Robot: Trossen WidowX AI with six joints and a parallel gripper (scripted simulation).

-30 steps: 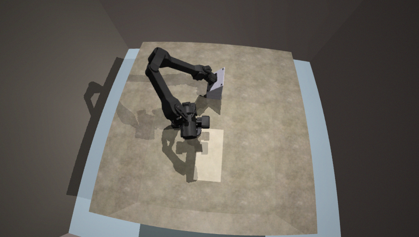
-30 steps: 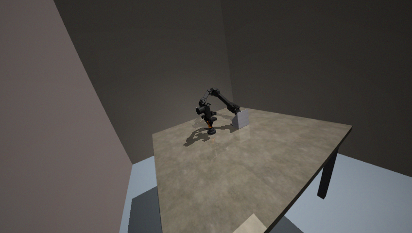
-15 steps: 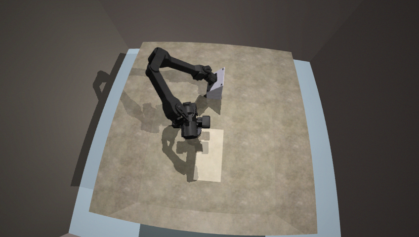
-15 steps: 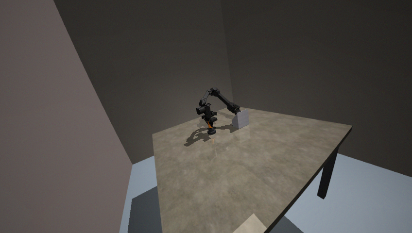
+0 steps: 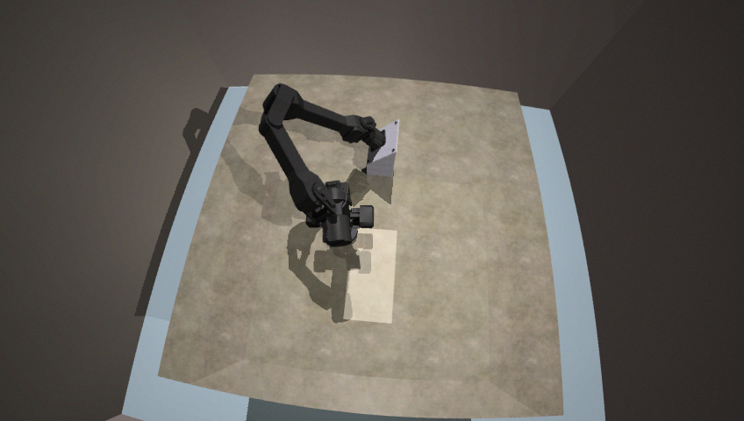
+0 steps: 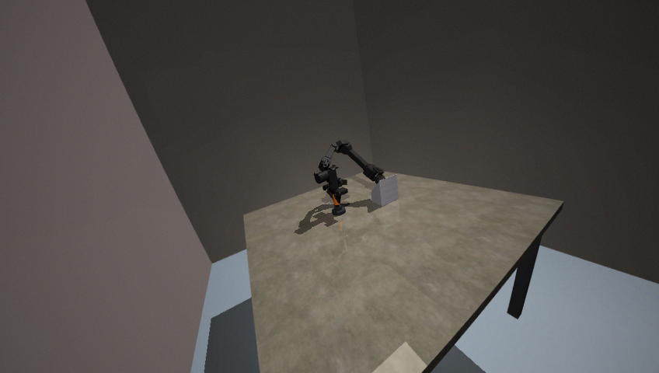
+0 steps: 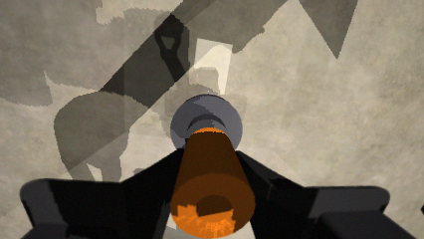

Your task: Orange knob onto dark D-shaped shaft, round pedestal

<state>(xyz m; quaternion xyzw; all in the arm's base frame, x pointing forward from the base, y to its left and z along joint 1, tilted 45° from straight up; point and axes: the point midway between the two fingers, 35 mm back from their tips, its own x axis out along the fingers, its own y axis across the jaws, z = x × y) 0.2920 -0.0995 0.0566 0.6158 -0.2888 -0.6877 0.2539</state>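
Now: gripper tip 2 cm below the orange knob. Also, from my gripper tip: pedestal 4 cm below.
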